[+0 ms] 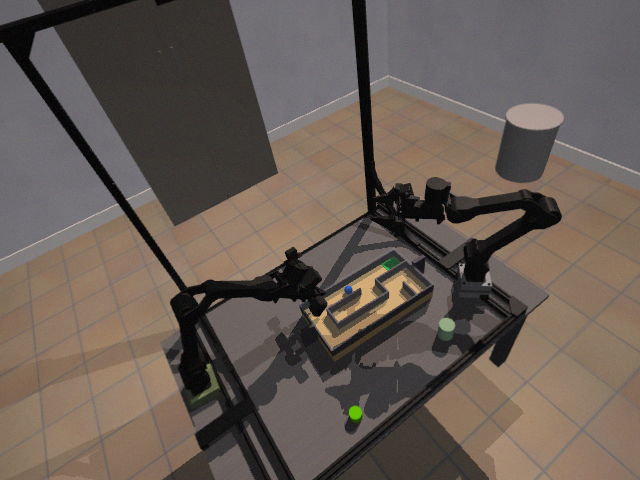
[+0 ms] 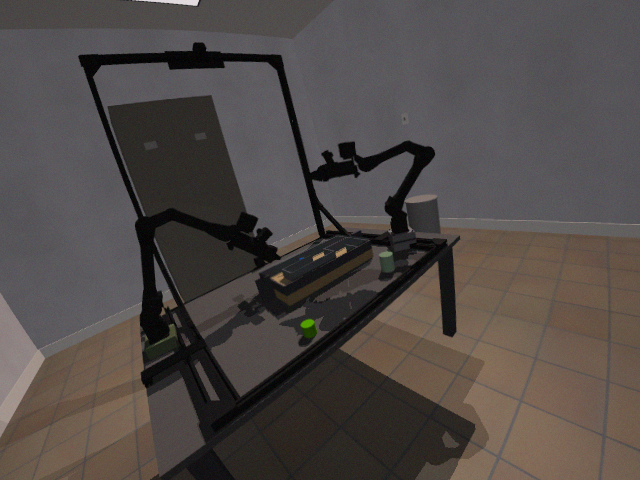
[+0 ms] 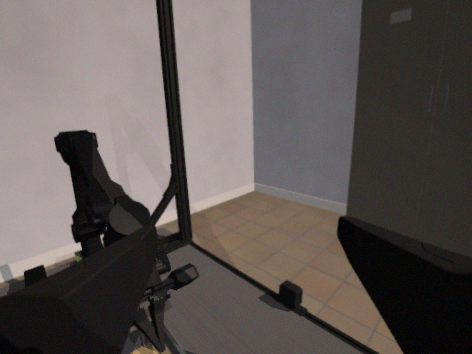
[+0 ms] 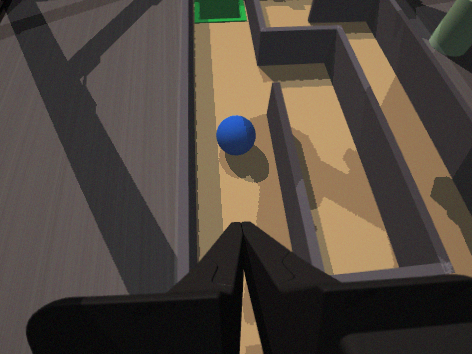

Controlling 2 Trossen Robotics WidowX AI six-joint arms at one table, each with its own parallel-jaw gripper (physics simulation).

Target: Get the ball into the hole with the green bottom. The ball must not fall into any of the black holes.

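The blue ball lies on the tan floor of the maze box, in the lane between the long outer wall and a thin inner wall. The green-bottomed hole is at the far end of this lane. My right gripper is shut and empty, over the same lane behind the ball, with a gap between them. My left gripper is open and empty, high and away from the box. I cannot make out any black holes.
A bright green cylinder stands near the table's front edge. A pale green cylinder stands to the right of the box. Inner walls stand beside the ball's lane. A black frame post rises at the back.
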